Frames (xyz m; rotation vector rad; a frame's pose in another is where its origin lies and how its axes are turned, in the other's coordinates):
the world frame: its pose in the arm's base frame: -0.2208 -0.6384 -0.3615 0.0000 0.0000 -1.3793
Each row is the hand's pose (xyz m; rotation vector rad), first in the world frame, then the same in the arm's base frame.
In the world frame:
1: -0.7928 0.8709 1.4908 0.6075 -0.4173 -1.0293
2: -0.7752 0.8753 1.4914 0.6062 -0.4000 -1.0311
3: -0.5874 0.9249 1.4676 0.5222 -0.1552 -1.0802
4: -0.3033 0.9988 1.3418 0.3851 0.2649 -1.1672
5: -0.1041 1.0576 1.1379 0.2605 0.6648 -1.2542
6: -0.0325 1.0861 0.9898 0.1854 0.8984 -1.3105
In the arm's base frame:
1: 0.4833 0.3057 1.1293 0.2500 -0.8718 -2.3282
2: 0.4910 0.2892 1.1299 0.2624 -0.8547 -2.3323
3: 0.5754 0.1143 1.1061 0.3773 -0.5608 -2.4152
4: 0.7020 -0.1505 0.9803 0.5849 -0.0511 -2.5133
5: 0.7977 -0.3349 0.7764 0.7924 0.4409 -2.5542
6: 0.8393 -0.3998 0.6283 0.9136 0.7352 -2.5565

